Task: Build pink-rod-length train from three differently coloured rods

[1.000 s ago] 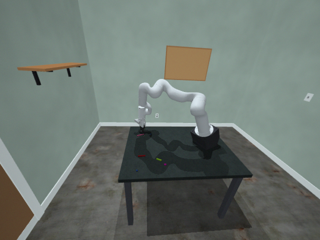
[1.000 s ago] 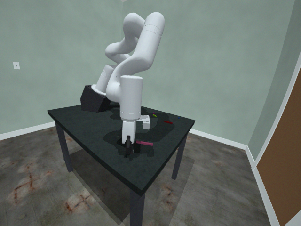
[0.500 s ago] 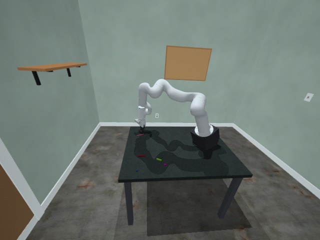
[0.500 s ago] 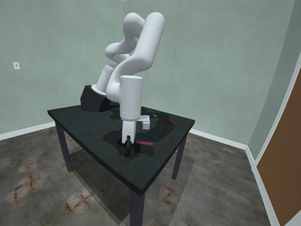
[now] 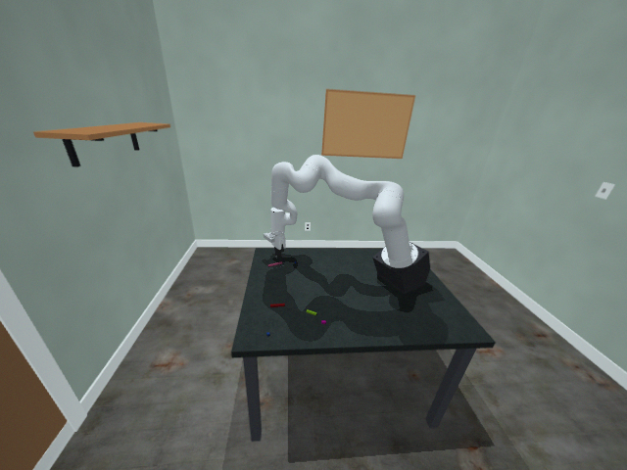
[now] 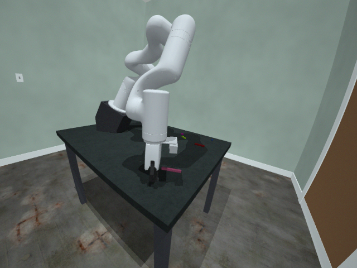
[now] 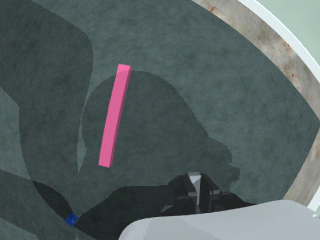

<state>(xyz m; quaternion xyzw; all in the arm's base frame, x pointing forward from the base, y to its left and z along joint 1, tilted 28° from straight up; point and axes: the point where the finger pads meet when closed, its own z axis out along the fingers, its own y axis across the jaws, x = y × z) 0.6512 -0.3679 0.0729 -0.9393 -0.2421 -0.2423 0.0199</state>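
Right now my hand is 10 cm to the right of the pink rod, 2 cm short of it and 2 cm above it. Also, from my hand: red rod (46 cm to the left, 3 cm ahead, 2 cm below); grey rod (2 cm below); lime rod (53 cm to the left, 13 cm behind, 2 cm below).
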